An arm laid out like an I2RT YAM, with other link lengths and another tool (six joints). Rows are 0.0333 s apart.
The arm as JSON. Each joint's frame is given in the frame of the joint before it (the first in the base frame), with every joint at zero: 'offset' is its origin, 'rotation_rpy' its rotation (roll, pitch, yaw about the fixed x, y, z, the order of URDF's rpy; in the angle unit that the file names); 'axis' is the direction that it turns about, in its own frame. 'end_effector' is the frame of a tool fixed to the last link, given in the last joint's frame.
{
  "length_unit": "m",
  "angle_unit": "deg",
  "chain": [
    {
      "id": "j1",
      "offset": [
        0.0,
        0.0,
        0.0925
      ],
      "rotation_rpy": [
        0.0,
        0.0,
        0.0
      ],
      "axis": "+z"
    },
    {
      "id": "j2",
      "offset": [
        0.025,
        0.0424,
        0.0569
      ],
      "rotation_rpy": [
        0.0,
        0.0,
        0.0
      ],
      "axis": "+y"
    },
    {
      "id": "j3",
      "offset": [
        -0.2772,
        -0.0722,
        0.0
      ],
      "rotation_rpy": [
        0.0,
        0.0,
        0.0
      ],
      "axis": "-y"
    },
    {
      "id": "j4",
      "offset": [
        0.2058,
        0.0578,
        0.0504
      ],
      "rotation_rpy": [
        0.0,
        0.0,
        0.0
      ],
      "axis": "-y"
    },
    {
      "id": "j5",
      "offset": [
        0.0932,
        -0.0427,
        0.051
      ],
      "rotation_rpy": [
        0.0,
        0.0,
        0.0
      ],
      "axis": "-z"
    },
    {
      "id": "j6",
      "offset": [
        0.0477,
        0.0,
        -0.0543
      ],
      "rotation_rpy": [
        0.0,
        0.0,
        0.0
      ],
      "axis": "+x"
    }
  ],
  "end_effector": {
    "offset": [
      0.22,
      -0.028,
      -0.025
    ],
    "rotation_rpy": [
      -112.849,
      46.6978,
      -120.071
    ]
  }
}
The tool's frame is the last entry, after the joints.
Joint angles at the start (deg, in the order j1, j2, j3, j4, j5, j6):
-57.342 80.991 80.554 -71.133 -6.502 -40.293
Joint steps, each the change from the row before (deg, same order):
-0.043 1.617 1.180 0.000 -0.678 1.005
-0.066 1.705 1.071 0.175 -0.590 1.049
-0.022 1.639 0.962 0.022 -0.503 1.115
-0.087 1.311 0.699 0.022 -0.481 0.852
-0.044 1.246 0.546 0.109 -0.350 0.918
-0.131 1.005 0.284 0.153 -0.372 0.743
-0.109 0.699 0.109 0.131 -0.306 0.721
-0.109 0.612 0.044 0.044 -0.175 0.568
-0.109 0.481 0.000 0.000 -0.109 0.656
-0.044 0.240 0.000 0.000 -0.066 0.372
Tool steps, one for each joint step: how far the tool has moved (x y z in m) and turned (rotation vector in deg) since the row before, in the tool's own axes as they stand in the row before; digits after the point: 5 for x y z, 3 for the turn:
-0.00428 -0.00356 0.00198 -0.892 -0.570 0.842
-0.00404 -0.00377 0.00300 -0.925 -0.464 0.909
-0.00362 -0.00217 0.00336 -1.118 -0.337 0.898
-0.00287 -0.00128 0.00303 -0.976 -0.303 0.731
-0.00248 -0.00098 0.00345 -0.967 -0.177 0.766
-0.00184 -0.00019 0.00344 -0.904 -0.177 0.691
-0.00131 0.00045 0.00273 -0.776 -0.143 0.676
-0.00047 0.00096 0.00274 -0.750 0.006 0.537
0.00001 0.00123 0.00237 -0.721 0.060 0.635
-0.00009 0.00067 0.00116 -0.377 0.019 0.348

